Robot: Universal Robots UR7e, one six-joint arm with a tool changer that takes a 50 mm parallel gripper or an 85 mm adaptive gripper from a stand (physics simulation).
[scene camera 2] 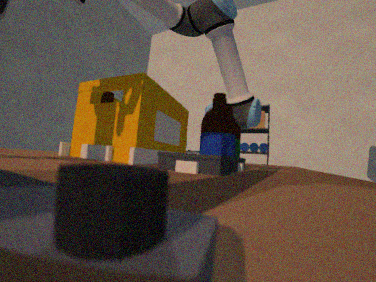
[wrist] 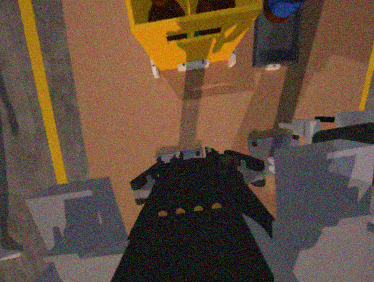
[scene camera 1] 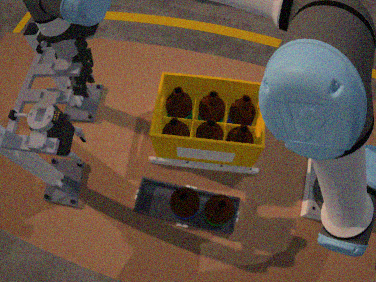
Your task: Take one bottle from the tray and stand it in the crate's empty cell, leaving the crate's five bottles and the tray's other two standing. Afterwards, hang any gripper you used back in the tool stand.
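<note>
The yellow crate (scene camera 1: 170,146) (scene camera 2: 167,102) (wrist: 167,55) stands upright, with a brown bottle in every cell; their tops, such as the back-left bottle (scene camera 1: 178,102), look upright. The grey tray (scene camera 1: 154,201) (scene camera 2: 227,165) (wrist: 277,42) holds two standing bottles: a blue-labelled bottle (scene camera 1: 184,202) (scene camera 2: 219,132) (wrist: 282,7) and a green-labelled bottle (scene camera 1: 219,209). The tray's left end is bare. My adaptive gripper (scene camera 1: 81,97) (wrist: 198,172) is at the tool stand (scene camera 1: 65,189) (wrist: 320,175), between its brackets, away from crate and tray. Its fingers look spread, with no bottle between them. Whether it rests fully in its holder is hard to tell.
The other gripper (scene camera 1: 62,131) (wrist: 350,133) hangs in the stand beside mine. The arm's large blue-capped joint (scene camera 1: 312,100) is right of the crate. White locating strips (scene camera 1: 205,166) edge the crate's base. A dark cylinder (scene camera 2: 112,210) fills the foreground of the second scene view.
</note>
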